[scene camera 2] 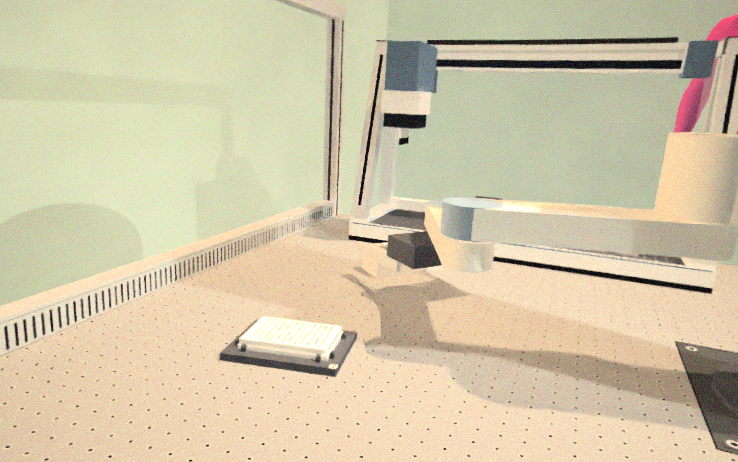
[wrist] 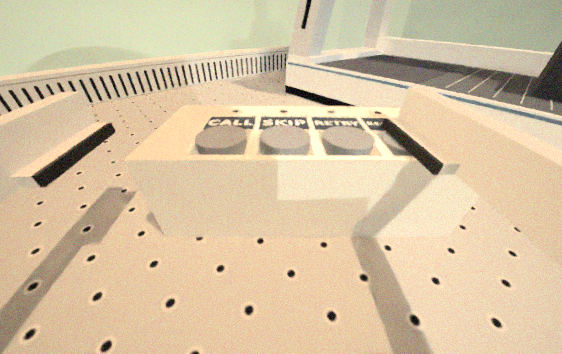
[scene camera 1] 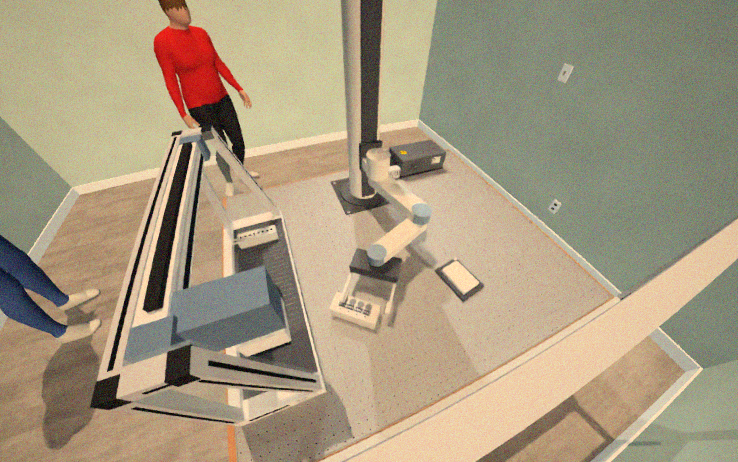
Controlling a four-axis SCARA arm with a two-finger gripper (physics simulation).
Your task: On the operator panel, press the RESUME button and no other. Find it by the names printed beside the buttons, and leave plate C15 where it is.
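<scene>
There is my gripper, which I can see in scene camera 1 as well. I see a white plate and a call button, and with them a retry button and a skip button. A dark holder is here, as are a dark grey box and a dark deck.
</scene>
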